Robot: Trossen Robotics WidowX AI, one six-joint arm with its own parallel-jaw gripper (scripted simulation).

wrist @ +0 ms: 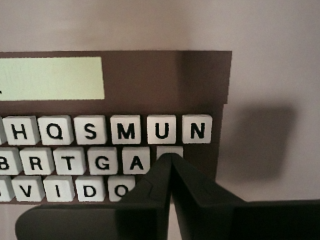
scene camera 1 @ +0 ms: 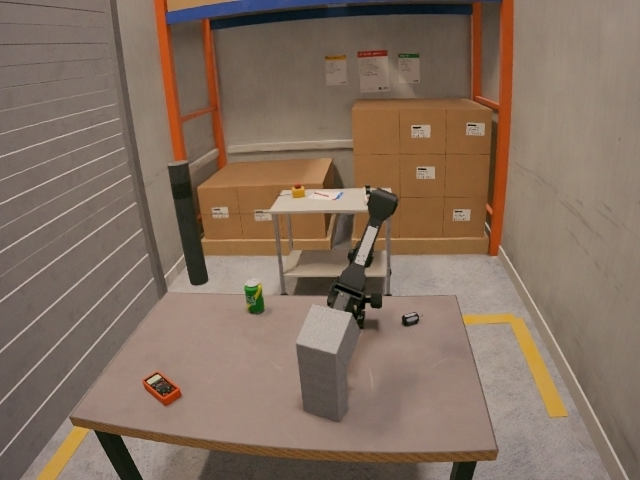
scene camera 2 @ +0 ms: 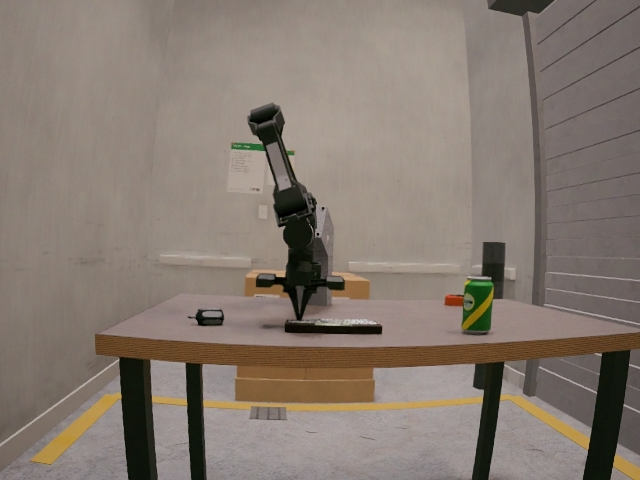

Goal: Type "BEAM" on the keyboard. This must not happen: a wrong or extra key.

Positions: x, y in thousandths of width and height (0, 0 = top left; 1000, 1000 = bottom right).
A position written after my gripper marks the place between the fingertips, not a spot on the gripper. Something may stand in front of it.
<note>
In view: my gripper (scene camera 2: 468, 670) and a can (scene camera 2: 748, 607).
My gripper also shows in the wrist view (wrist: 530, 669). The wrist view does not show the can: it is out of frame.
</note>
